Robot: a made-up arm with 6 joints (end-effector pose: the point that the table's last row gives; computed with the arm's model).
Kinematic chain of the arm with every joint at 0, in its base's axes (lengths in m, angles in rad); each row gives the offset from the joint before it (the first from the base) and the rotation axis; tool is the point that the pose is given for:
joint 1: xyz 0 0 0.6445 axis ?
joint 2: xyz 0.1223 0 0 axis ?
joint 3: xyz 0 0 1.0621 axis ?
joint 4: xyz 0 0 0.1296 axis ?
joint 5: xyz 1.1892 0 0 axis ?
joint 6: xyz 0.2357 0 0 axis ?
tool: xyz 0 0 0
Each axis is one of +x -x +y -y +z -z.
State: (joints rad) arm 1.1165 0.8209 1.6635 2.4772 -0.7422 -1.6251
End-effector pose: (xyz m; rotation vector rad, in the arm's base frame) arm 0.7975 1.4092 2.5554 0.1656 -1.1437 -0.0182
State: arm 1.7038 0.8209 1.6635 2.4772 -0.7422 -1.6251
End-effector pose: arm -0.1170 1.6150 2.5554 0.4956 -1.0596 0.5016
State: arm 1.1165 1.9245 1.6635 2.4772 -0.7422 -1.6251
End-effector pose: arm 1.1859 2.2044 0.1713 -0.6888 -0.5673 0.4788
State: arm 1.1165 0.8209 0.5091 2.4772 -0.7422 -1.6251
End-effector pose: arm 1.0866 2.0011 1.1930 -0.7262 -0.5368 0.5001
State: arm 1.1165 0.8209 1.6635 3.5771 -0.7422 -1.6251
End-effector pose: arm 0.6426 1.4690 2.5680 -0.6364 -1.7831 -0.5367
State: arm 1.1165 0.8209 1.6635 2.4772 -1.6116 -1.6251
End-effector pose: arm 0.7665 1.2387 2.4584 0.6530 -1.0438 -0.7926
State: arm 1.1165 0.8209 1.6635 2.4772 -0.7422 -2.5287
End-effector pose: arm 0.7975 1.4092 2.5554 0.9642 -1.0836 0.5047
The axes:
joint 1: +z
joint 2: +y
joint 3: -y
joint 4: -x
joint 5: -y
joint 6: -x

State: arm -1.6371 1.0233 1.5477 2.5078 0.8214 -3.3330
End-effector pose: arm -0.0439 -2.2042 1.8650 0.7479 -0.2932 -1.1848
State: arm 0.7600 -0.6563 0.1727 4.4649 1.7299 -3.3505
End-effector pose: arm 0.2996 -0.0265 2.3842 -0.4096 0.4602 -0.6366
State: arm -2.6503 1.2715 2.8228 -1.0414 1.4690 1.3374
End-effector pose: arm -0.9004 -0.2522 2.1754 1.4647 1.2907 1.1669
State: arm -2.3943 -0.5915 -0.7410 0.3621 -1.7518 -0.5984
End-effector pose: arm -0.5334 -0.3822 1.2691 -2.0272 -0.6419 1.9680
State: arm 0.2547 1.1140 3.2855 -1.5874 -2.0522 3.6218
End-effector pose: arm 0.2912 0.2917 1.9287 1.2448 1.5853 0.6079
